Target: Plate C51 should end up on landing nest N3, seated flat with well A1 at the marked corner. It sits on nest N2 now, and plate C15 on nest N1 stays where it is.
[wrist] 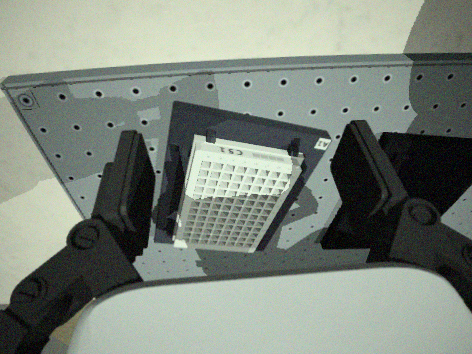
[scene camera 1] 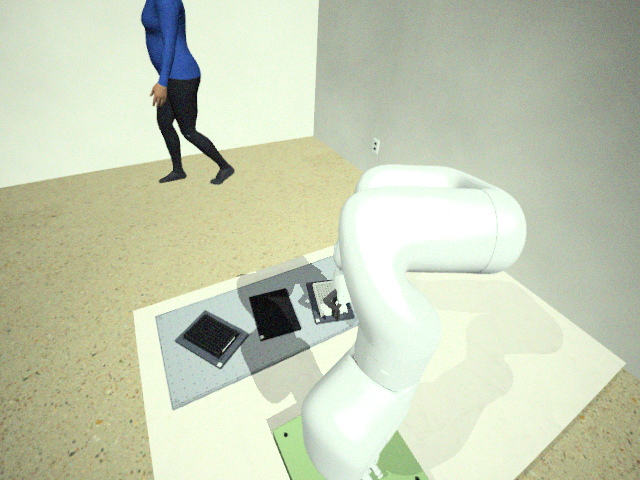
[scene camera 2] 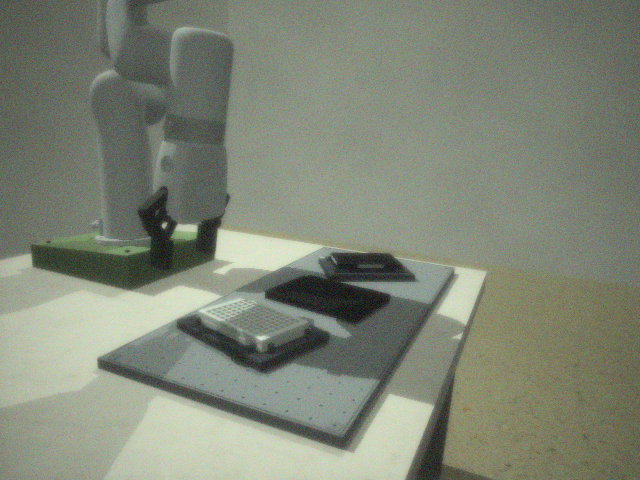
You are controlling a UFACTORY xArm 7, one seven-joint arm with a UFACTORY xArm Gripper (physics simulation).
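Note:
White plate C51 (scene camera 1: 320,295) (scene camera 2: 253,321) (wrist: 235,200) sits on dark nest N2 (scene camera 1: 312,310) (scene camera 2: 309,345) (wrist: 240,123), its label facing the A1-marked corner side in the wrist view. The black nest N3 (scene camera 1: 275,314) (scene camera 2: 330,297) (wrist: 425,172) is bare, in the middle of the row, with a small light corner mark in scene camera 1. Black plate C15 (scene camera 1: 210,334) (scene camera 2: 364,259) sits on nest N1 (scene camera 1: 187,341) (scene camera 2: 377,276). My gripper (scene camera 2: 184,259) (wrist: 245,148) is open and empty, above the board, its fingers to either side of C51 in the wrist view. The arm partly hides C51 in scene camera 1.
The nests stand on a grey perforated board (scene camera 1: 175,382) (scene camera 2: 310,403) (wrist: 280,97) on a white table (scene camera 1: 516,413) (scene camera 2: 180,428). The arm's green base block (scene camera 1: 292,449) (scene camera 2: 82,263) is on the table. A person in blue (scene camera 1: 178,56) stands on the floor beyond the table.

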